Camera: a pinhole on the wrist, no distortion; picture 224 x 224 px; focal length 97.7 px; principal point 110.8 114.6 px. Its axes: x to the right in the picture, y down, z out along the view. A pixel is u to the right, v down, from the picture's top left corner.
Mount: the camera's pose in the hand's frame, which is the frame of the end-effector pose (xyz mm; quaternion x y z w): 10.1 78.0 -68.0 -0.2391 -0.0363 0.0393 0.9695
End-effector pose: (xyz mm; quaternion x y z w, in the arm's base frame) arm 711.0 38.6 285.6 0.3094 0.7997 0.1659 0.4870
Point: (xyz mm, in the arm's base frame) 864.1 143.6 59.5
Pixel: 185.4 17.5
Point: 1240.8 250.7 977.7
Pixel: 28.4 209.8
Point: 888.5 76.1 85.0
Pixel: 153.1 7.6
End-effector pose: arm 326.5 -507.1 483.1 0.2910 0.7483 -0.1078 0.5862
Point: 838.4 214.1 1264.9
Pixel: outside the picture
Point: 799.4 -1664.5 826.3
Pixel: outside the picture
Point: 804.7 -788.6 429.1
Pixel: 94.8 55.7
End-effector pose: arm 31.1 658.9 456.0 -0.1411 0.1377 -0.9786 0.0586
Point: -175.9 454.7 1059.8
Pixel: 192.3 38.4
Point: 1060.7 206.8 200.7
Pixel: outside the picture
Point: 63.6 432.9 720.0
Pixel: 134.7 81.1
